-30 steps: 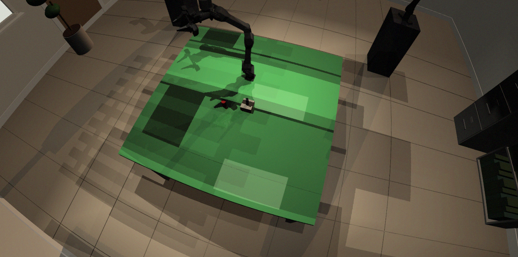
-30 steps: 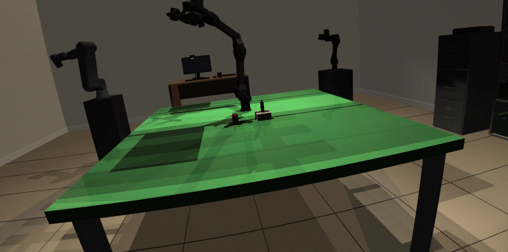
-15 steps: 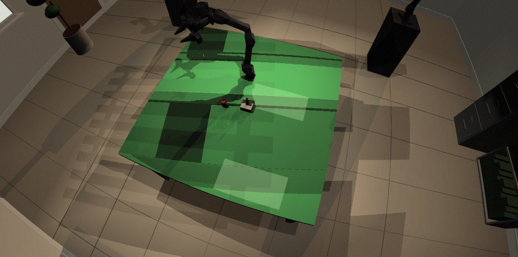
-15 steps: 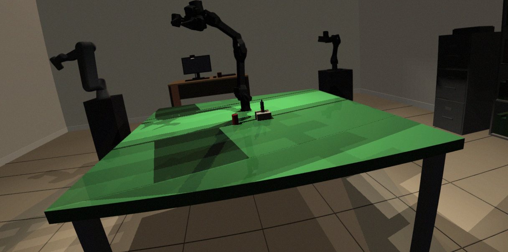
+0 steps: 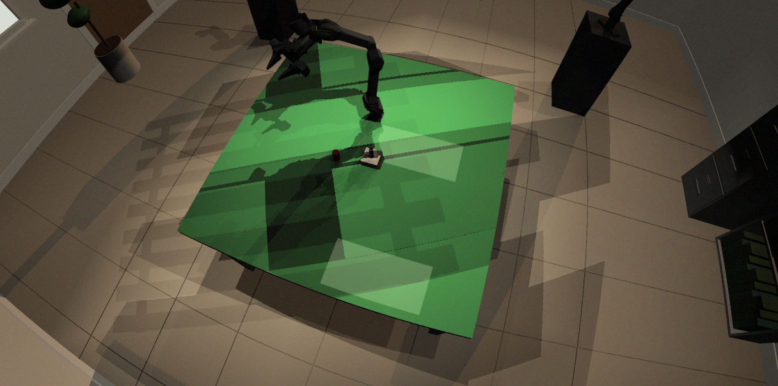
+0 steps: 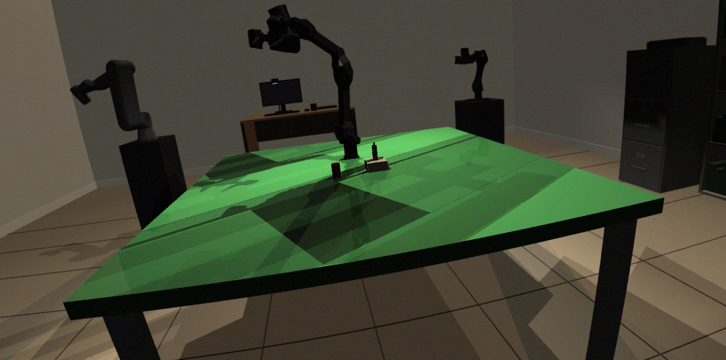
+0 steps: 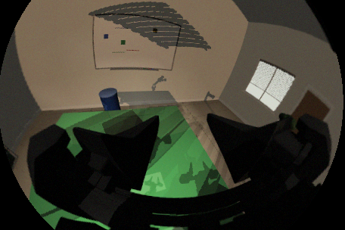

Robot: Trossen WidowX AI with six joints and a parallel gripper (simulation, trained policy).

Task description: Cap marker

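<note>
My gripper tip is now 44 cm above the red cap and 19 cm to the right of it. Also, from my gripper tip: pale holder block: 45 cm below, 34 cm to the left, 4 cm behind.
</note>
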